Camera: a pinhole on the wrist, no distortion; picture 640 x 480 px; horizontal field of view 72.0 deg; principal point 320.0 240.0 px. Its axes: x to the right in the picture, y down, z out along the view. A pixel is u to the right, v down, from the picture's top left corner.
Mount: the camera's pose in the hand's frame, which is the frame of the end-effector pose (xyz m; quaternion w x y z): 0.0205 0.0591 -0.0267 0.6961 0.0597 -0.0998 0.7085
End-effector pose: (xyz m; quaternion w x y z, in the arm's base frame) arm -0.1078 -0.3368 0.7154 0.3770 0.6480 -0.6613 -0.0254
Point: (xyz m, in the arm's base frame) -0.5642 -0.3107 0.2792
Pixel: 506.2 455.8
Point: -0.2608 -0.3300 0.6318
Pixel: 499.3 446.1
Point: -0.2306 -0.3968 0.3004
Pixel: 242.0 388.9
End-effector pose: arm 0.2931 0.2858 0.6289 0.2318 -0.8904 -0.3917 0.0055
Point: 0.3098 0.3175 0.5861
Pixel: 158.8 188.5
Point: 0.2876 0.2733 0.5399
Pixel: 344.7 416.5
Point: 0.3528 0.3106 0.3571
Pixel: 572.5 225.4
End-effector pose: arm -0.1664 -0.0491 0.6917 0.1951 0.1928 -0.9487 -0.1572
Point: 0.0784 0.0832 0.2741
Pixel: outside the picture
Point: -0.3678 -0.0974 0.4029
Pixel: 241.5 121.5
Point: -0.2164 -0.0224 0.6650
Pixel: 253.5 205.2
